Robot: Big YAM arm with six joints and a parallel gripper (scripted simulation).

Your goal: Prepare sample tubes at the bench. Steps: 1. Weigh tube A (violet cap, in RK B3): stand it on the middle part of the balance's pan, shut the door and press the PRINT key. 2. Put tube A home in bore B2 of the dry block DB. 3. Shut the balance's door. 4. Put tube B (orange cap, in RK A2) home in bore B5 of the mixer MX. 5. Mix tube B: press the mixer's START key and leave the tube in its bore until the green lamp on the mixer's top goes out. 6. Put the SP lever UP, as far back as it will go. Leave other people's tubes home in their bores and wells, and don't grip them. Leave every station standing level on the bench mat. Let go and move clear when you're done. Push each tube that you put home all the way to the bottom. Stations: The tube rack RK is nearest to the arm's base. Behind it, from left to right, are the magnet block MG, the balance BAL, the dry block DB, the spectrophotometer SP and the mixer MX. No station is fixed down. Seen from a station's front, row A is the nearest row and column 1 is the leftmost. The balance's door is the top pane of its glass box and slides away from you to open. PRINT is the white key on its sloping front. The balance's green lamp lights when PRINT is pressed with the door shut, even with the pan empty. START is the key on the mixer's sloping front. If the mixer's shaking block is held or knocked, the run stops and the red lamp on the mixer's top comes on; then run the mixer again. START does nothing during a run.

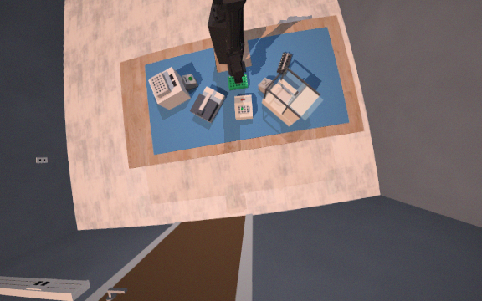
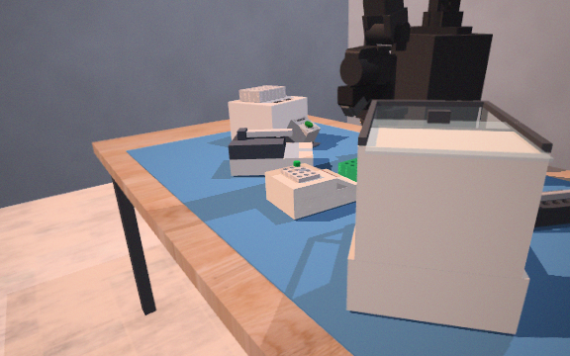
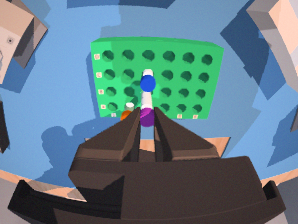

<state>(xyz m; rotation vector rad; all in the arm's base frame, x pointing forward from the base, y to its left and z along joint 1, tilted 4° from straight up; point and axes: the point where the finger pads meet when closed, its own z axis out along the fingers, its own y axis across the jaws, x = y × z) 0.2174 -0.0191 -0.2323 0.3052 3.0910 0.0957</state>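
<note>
Now: hand 20 mm short of the blue-capped tube and 40 mm above it. Round my hand: dry block: 190 mm ahead, 40 mm to the right, 40 mm below; then rack: 10 mm ahead, 10 mm to the right, 60 mm below; then orange-capped tube: 10 mm behind, 20 mm to the left, 40 mm below.
</note>
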